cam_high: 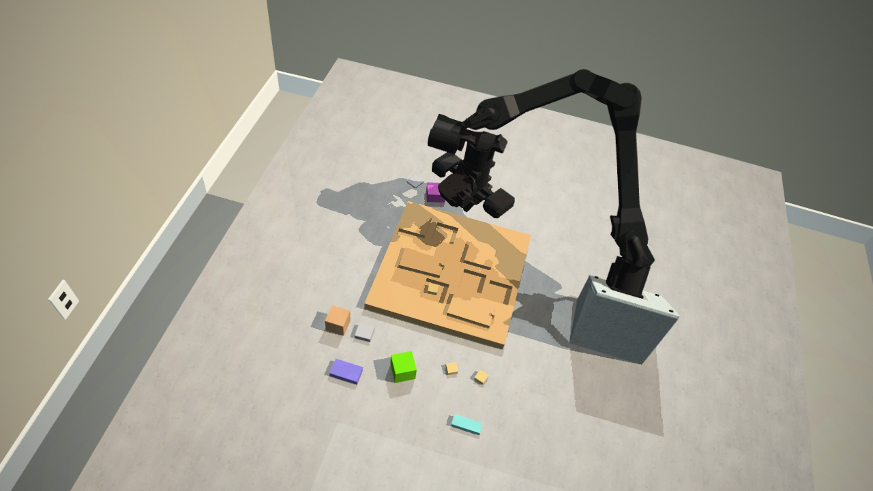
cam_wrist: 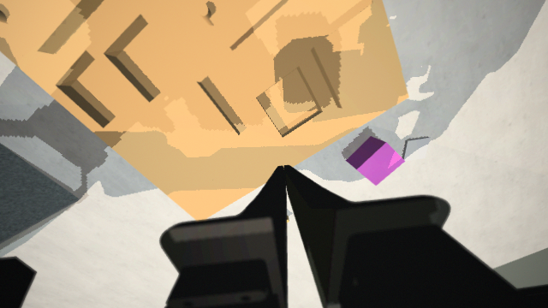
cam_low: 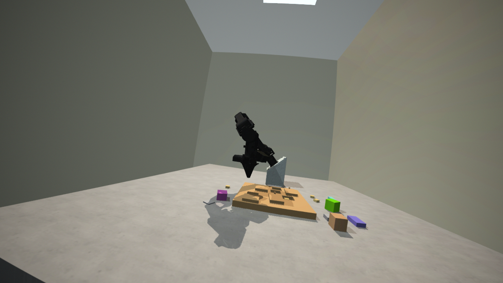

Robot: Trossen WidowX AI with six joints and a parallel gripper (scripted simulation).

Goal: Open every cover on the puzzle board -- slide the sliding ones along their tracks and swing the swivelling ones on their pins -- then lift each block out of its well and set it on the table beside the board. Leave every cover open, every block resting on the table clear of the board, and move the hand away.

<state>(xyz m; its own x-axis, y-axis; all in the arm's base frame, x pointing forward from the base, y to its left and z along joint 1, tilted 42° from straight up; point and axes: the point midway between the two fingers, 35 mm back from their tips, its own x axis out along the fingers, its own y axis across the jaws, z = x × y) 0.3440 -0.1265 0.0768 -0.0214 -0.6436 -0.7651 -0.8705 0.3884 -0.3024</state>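
My gripper tip is now 90 mm short of the magenta block, 90 mm to the left of it and 70 mm above it. Round my gripper tip: orange block 190 mm ahead, 310 mm to the left, 60 mm below; then grey block 130 mm ahead, 310 mm to the left, 80 mm below; then thin grey plate 140 mm ahead, 120 mm to the right, 80 mm below.
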